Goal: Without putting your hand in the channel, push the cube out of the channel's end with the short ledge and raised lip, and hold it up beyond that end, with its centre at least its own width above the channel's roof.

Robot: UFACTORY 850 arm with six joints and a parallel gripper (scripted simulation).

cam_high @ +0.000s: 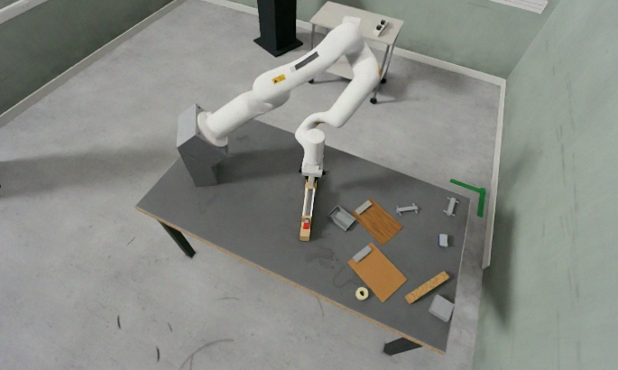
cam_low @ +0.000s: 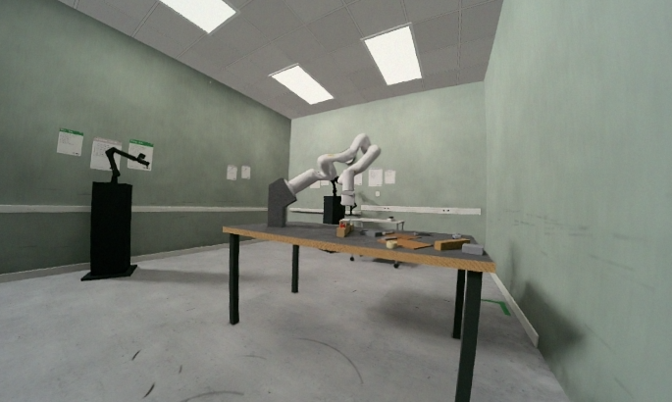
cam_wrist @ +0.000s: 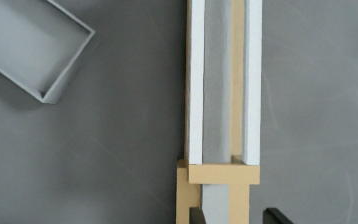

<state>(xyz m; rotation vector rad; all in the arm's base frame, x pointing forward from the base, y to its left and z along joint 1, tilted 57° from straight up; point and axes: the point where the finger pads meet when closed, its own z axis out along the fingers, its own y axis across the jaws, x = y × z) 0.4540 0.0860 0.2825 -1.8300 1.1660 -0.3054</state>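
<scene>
My hand is 170 mm to the left of the red cube, 150 mm short of it and 80 mm above it. The rest, counted from my hand: wooden bar 740 mm ahead, 120 mm below, 50 mm to the left; grey tray 230 mm ahead, 130 mm below, 10 mm to the left; wooden channel 80 mm to the right, 80 mm below, 70 mm ahead.
</scene>
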